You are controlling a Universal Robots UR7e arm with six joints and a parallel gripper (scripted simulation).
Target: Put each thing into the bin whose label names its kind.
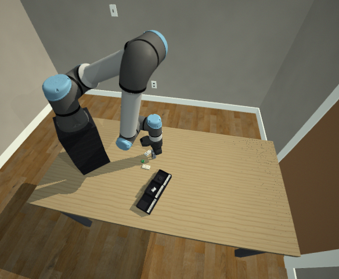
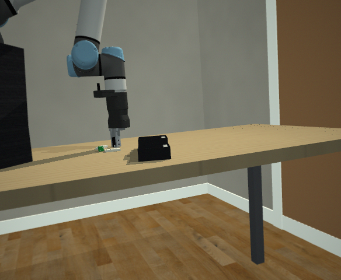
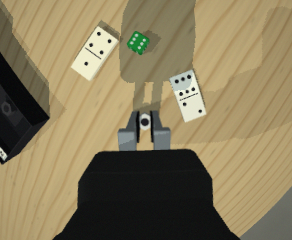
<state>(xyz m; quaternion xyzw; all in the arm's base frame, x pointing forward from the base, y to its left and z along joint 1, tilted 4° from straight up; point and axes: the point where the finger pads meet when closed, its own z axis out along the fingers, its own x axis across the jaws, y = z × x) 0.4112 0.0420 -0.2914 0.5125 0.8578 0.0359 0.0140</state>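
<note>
Now: hand 40 mm past the white rectangular piece, 30 mm to the right of it and 10 mm above it. The rest, counted from my hand: metal nut (20 mm below); cream plate (40 mm behind, 80 mm to the right, 10 mm below); green die (70 mm behind, 40 mm to the right, 10 mm below).
</note>
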